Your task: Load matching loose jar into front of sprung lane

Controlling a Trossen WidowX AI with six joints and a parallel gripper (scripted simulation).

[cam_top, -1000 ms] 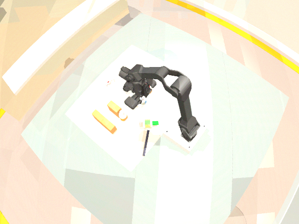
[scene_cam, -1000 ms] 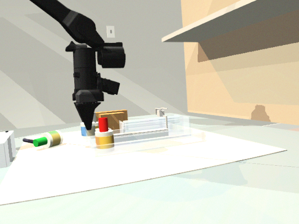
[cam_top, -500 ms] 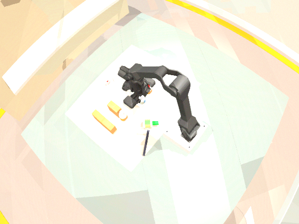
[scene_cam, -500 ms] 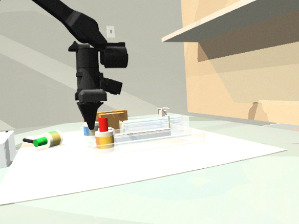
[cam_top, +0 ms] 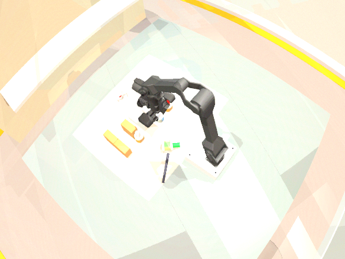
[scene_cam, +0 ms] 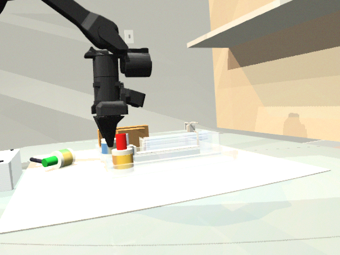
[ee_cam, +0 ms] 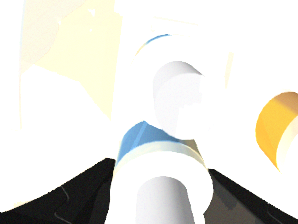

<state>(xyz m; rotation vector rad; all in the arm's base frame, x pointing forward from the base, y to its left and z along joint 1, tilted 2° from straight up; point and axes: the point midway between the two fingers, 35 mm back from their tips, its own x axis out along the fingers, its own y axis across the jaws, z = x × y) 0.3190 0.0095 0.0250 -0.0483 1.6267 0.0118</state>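
My gripper tip is 150 mm short of the clear sprung lane, 30 mm to the right of it and 30 mm above it. Also, from my gripper tip: dark rod 170 mm behind, 150 mm to the left, 40 mm below.
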